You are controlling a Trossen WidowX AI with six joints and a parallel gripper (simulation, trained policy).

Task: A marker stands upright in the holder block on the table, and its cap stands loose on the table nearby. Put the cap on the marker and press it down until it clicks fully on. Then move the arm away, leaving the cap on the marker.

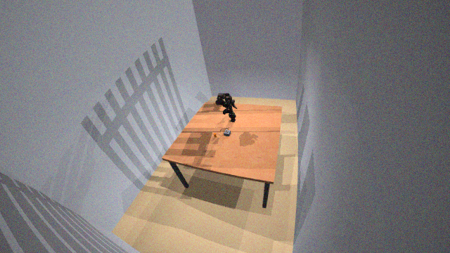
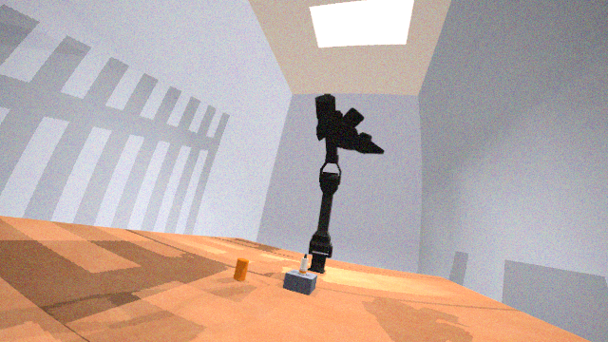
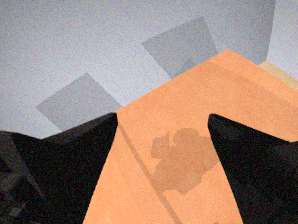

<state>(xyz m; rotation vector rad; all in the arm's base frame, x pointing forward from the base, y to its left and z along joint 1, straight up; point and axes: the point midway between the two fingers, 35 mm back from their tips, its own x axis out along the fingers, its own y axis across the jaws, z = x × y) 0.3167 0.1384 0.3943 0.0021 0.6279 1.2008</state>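
Right now my gripper tip is 4 cm short of the orange cap, 29 cm to the left of it and 35 cm above it. From my gripper tip the other things lie so: grey holder block 4 cm behind, 16 cm to the right, 36 cm below.
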